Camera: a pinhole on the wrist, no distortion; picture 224 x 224 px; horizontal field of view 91.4 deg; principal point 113.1 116.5 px. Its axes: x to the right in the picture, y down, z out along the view. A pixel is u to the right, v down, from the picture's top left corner.
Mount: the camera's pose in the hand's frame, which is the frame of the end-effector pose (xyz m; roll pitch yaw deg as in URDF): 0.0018 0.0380 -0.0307 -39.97 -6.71 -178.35
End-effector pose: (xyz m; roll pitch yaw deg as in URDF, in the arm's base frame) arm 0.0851 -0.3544 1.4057 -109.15 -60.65 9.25
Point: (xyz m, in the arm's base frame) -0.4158 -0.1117 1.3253
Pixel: 195.6 178.0
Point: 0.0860 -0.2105 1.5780
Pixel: 44.3 121.9
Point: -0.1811 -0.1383 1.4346
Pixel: 150.6 154.9
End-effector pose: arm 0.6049 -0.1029 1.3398 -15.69 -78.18 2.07
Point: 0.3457 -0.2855 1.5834
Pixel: 76.7 124.8
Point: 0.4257 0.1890 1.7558
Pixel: outside the picture
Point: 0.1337 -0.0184 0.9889
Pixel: outside the picture
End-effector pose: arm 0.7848 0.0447 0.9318 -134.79 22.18 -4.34
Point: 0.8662 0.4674 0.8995
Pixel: 111.7 124.1
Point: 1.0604 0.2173 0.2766
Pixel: outside the picture
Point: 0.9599 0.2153 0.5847
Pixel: 20.8 20.0
